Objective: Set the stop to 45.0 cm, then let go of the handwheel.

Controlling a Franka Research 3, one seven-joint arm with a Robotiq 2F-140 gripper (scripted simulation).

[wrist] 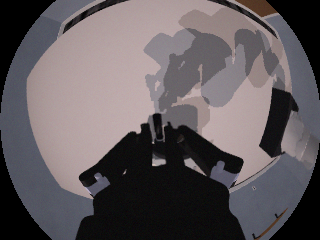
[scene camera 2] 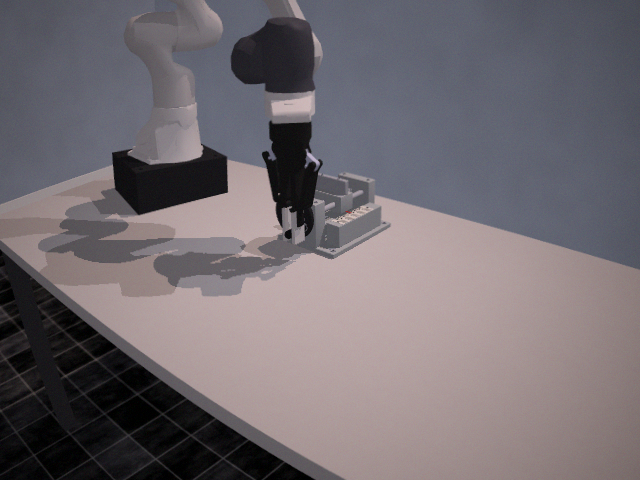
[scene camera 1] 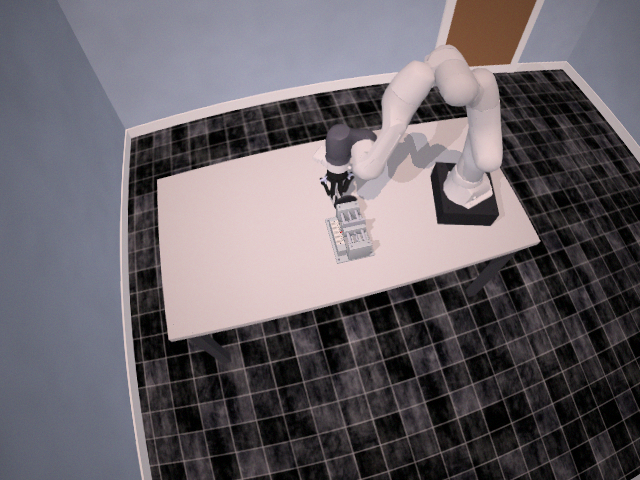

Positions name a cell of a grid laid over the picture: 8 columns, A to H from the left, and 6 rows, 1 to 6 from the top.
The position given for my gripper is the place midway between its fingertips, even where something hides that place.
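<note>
Scene camera 2 shows my gripper (scene camera 2: D4). The wrist view shows the gripper (wrist: D4) too.
</note>
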